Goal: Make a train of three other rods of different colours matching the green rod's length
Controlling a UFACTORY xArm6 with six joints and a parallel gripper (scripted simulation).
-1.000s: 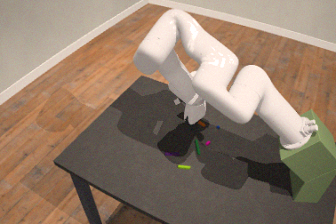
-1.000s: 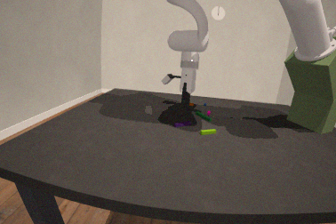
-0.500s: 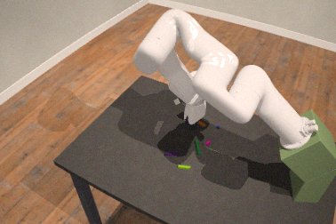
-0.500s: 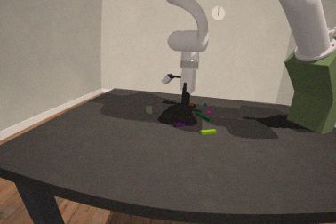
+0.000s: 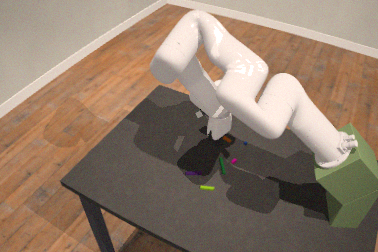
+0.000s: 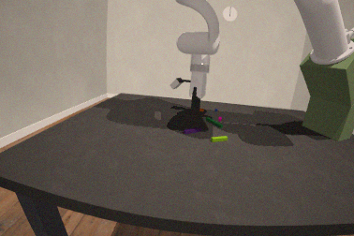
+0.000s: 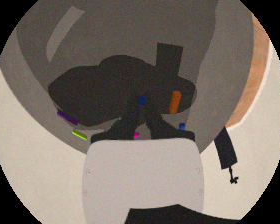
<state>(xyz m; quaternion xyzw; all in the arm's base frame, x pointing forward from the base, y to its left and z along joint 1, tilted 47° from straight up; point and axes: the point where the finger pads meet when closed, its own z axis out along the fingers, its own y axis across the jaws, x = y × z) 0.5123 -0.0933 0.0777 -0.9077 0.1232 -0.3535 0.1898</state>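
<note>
The orange rod is 50 mm to the right of my hand, 20 mm below it and 10 mm behind it. From my hand the other things lie so: purple rod (180 mm to the left, 20 mm below, 20 mm behind); then green rod (80 mm to the left, 80 mm behind, 20 mm below); then magenta rod (100 mm behind, 40 mm to the left, 20 mm below).
</note>
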